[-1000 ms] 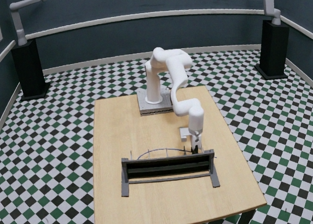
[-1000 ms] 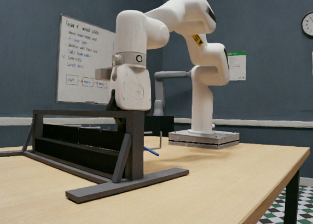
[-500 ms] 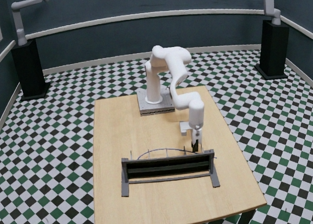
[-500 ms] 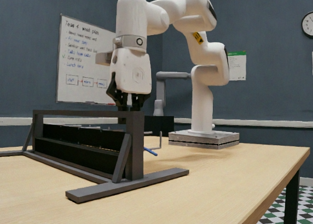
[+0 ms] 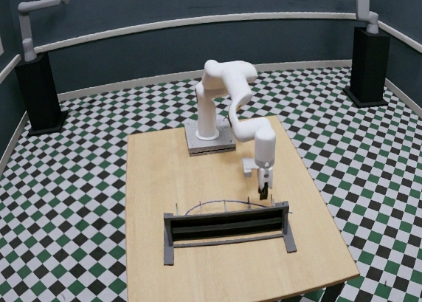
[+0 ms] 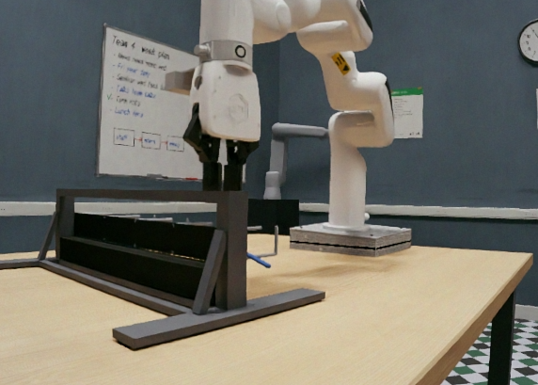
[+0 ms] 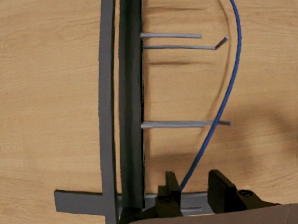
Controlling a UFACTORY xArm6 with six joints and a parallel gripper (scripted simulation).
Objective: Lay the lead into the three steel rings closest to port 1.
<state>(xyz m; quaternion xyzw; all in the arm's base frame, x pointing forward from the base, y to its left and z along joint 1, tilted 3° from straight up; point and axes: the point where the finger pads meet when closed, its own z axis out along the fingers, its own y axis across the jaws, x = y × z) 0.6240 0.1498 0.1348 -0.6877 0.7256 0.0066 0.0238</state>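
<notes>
Right now my hand is 15 cm to the left of the grey rack, 9 cm above it and 5 cm short of it.
</notes>
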